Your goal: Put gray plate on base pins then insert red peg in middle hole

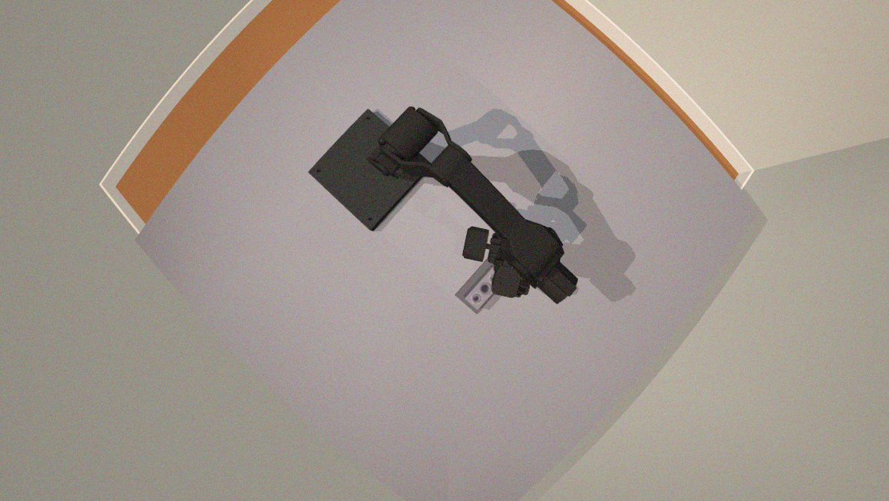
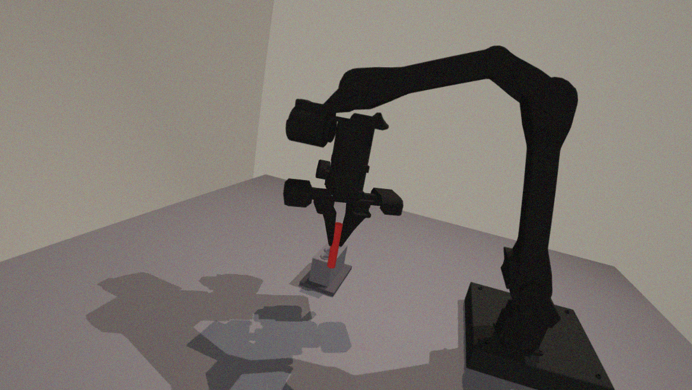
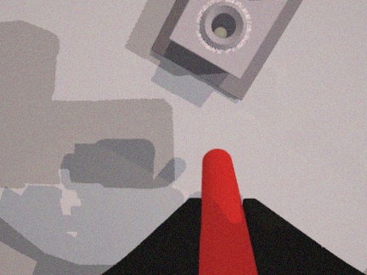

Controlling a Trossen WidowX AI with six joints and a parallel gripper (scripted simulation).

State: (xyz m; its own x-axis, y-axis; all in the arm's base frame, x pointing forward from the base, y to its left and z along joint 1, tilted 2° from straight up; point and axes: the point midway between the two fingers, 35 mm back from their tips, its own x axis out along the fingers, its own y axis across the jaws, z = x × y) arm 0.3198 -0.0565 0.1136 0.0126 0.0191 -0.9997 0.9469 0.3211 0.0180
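Right now the gray plate is 1 cm ahead of my gripper tip, 9 cm to the right of it and 7 cm below it. From my gripper tip the other things lie so: base 1 cm ahead, 9 cm to the right, 11 cm below; then red peg right at my gripper tip.
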